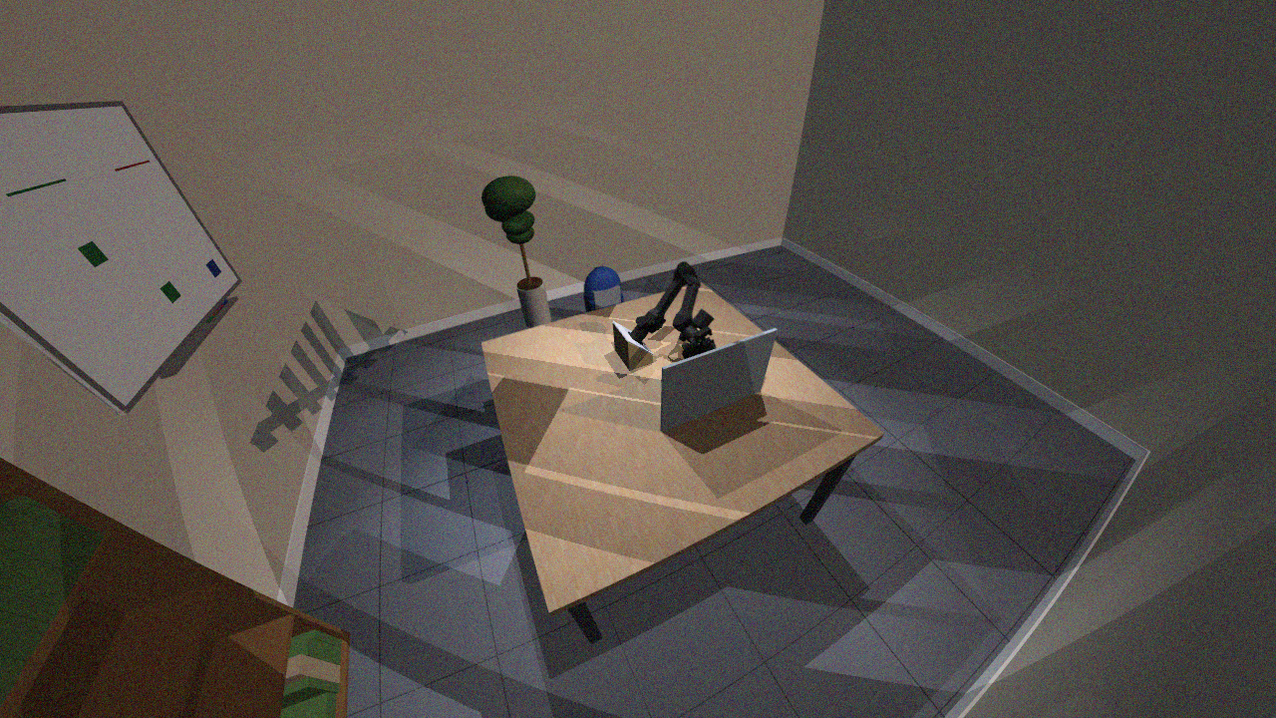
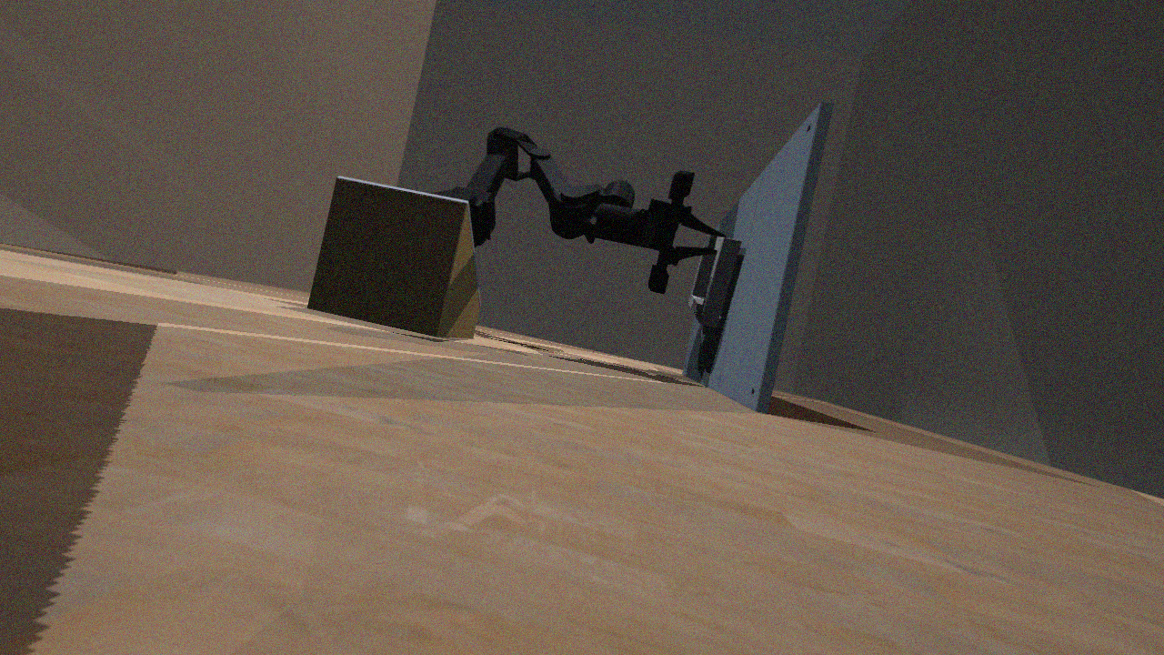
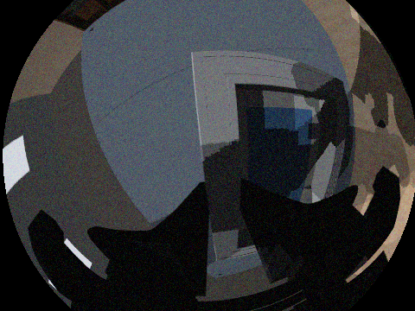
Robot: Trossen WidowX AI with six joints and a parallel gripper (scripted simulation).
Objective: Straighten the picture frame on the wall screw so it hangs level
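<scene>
My gripper tip is now 10 mm to the right of the picture frame and 50 mm above it. The rest, counted from my gripper tip: wall panel 20 mm ahead, 10 mm to the right, 70 mm below.
</scene>
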